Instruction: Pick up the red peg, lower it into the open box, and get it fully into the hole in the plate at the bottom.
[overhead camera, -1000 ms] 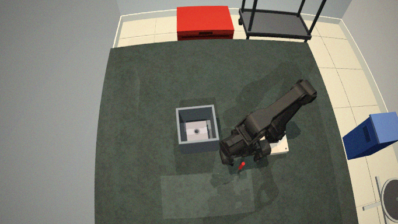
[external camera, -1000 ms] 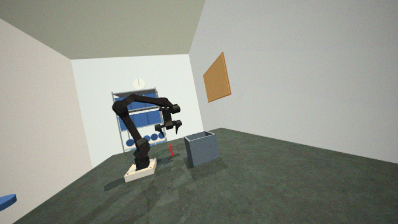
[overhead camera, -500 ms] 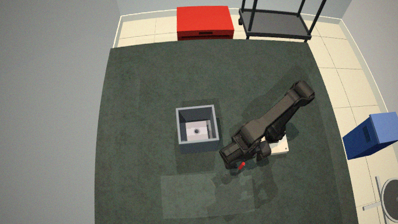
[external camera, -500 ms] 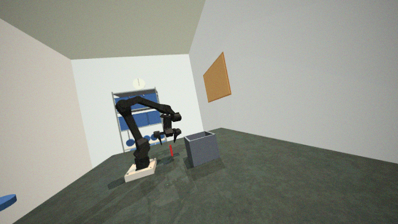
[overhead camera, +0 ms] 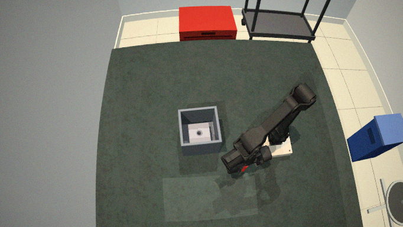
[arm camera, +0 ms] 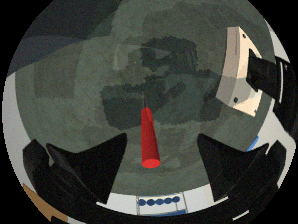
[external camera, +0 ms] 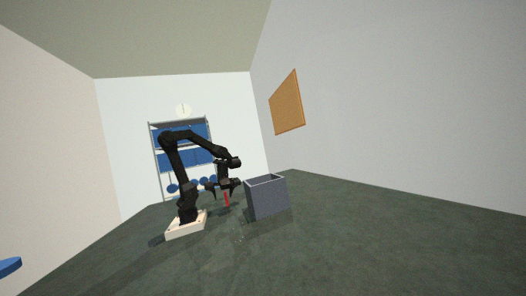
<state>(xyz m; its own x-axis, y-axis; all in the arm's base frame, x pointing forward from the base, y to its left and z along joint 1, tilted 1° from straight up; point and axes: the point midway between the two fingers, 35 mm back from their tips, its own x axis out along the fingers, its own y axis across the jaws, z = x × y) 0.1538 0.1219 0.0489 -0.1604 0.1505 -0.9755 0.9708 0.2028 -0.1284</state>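
Right now the red peg is 20 mm ahead of my gripper tip and 10 mm below it. Also, from my gripper tip: light grey plate: 200 mm ahead, 170 mm to the right.
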